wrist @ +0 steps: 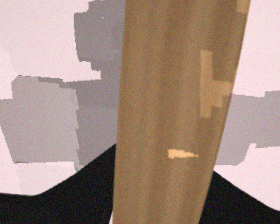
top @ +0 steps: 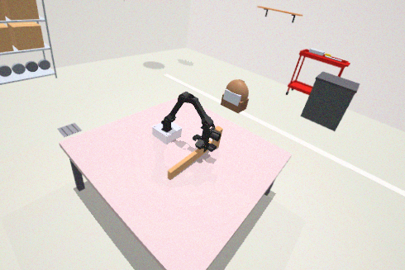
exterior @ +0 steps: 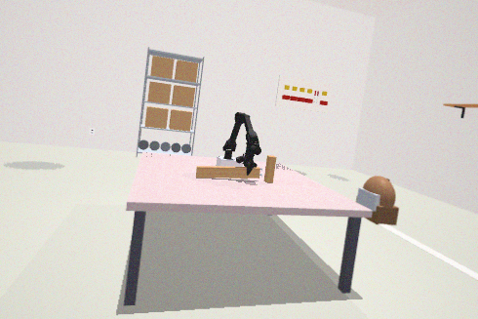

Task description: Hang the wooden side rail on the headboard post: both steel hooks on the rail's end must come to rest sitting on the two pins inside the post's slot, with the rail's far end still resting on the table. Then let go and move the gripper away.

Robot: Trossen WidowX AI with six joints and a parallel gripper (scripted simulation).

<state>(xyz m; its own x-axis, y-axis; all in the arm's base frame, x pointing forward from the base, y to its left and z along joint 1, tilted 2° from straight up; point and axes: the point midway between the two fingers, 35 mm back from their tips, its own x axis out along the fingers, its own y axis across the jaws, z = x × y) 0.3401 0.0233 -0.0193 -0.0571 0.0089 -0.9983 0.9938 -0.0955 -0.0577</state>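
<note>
My gripper tip is 16 cm to the right of the wooden headboard post, 5 cm below it and 2 cm short of it.
</note>
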